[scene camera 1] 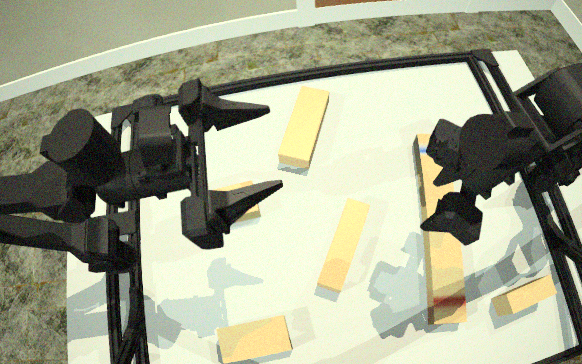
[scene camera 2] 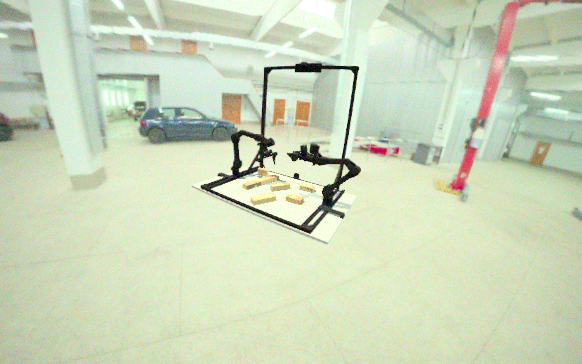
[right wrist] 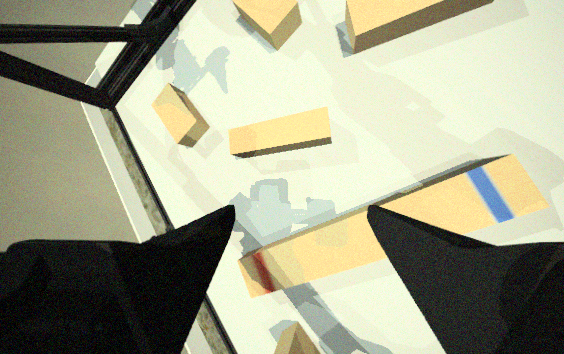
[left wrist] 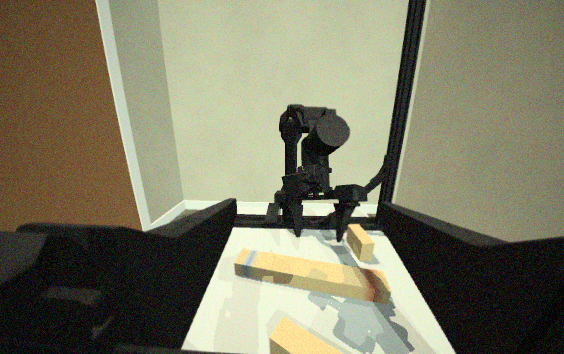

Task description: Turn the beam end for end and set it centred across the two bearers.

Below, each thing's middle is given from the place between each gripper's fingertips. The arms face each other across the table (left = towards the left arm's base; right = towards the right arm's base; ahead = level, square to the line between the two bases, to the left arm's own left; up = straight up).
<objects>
Right now my right hand is 160 mm above the beam (scene camera 1: 446,303) and 80 mm to the left of it.
Now: the beam 40 mm behind my left hand, 280 mm to the right of it and 320 mm below it.
</objects>
